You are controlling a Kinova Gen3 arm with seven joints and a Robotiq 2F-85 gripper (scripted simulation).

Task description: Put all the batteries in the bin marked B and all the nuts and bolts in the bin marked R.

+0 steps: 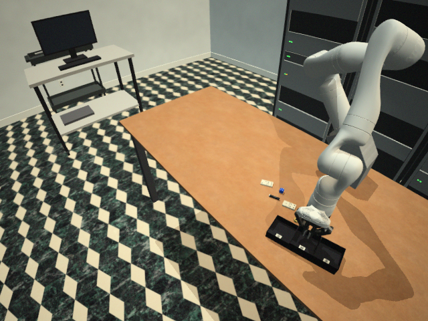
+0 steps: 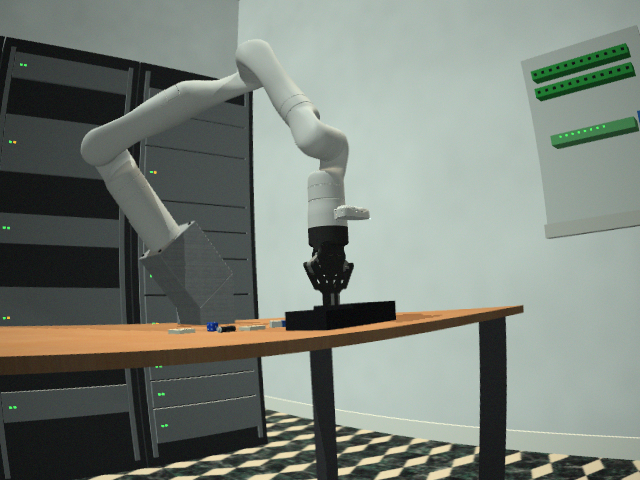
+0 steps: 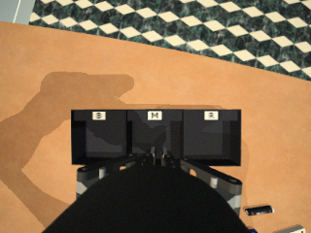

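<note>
Now: hand 3 cm short of the bin, 1 cm to the right of it and 2 cm above it. The rest, counted from my hand: yellow nut: 5 cm behind, 6 cm to the right, 4 cm below; blue-and-white eraser: 10 cm behind, 3 cm to the right, 4 cm below; black battery: 8 cm behind, 19 cm to the right, 4 cm below.
</note>
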